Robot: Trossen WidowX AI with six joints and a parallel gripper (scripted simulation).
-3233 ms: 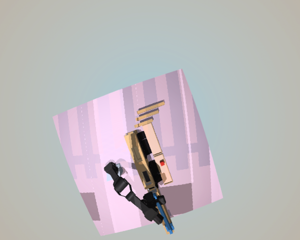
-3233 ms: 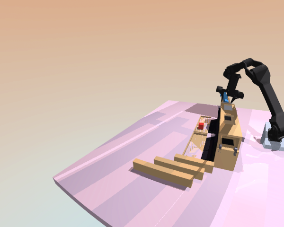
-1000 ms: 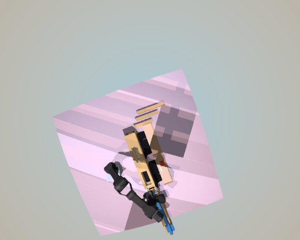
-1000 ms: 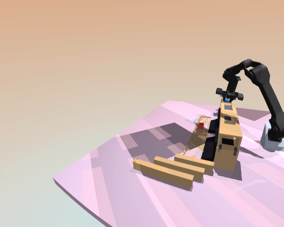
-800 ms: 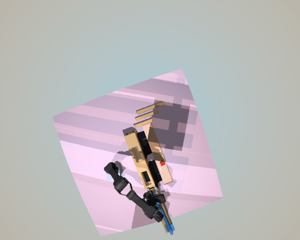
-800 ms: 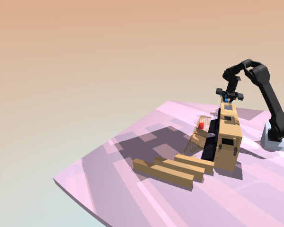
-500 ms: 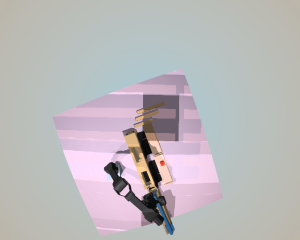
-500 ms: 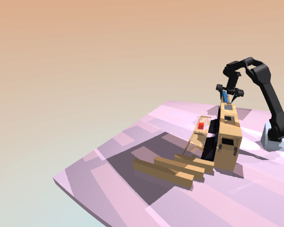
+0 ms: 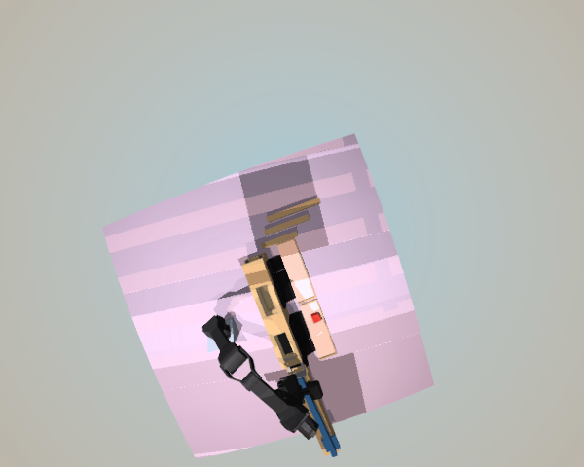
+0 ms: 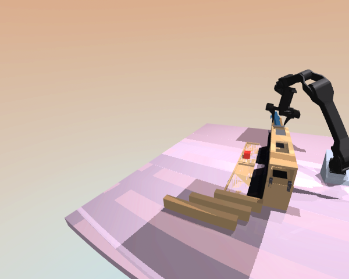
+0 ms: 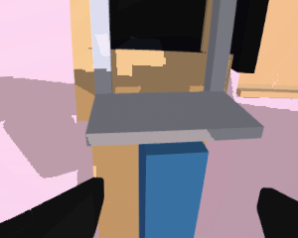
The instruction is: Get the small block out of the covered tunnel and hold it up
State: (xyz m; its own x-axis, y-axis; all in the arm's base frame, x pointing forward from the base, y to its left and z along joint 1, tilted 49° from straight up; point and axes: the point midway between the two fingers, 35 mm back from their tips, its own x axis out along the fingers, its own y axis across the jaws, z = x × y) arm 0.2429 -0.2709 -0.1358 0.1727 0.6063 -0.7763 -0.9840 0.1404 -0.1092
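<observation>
Now: gripper tip 15 cm short of the small red block, 19 cm to the right of it and 13 cm above it. Also, from my gripper tip: tan covered tunnel (2 cm ahead, 7 cm to the left, 8 cm below).
</observation>
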